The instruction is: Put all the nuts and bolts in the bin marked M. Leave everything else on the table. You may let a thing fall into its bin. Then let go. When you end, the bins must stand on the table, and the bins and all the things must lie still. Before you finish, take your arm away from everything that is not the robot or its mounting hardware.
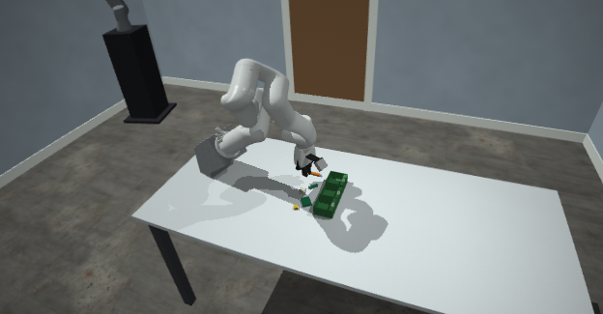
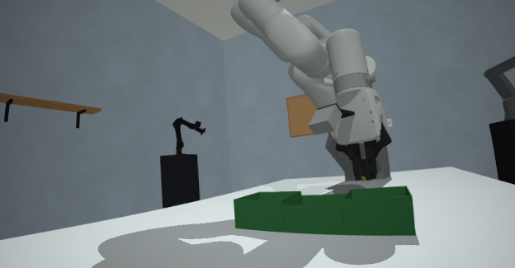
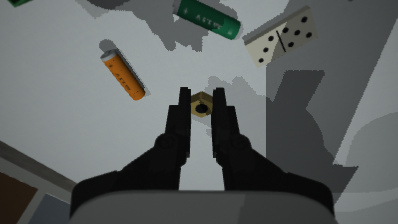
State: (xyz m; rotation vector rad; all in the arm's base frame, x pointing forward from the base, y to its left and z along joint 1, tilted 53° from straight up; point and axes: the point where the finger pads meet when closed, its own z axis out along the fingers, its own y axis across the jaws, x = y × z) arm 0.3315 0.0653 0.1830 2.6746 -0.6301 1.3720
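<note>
Right now my hand is 40 mm short of the green battery, 30 mm to the left of it and 60 mm above it. From my hand the other things lie so: white domino 10 mm behind, 70 mm to the right, 60 mm below; then orange battery 40 mm ahead, 60 mm to the left, 60 mm below; then brass nut 20 mm below.
</note>
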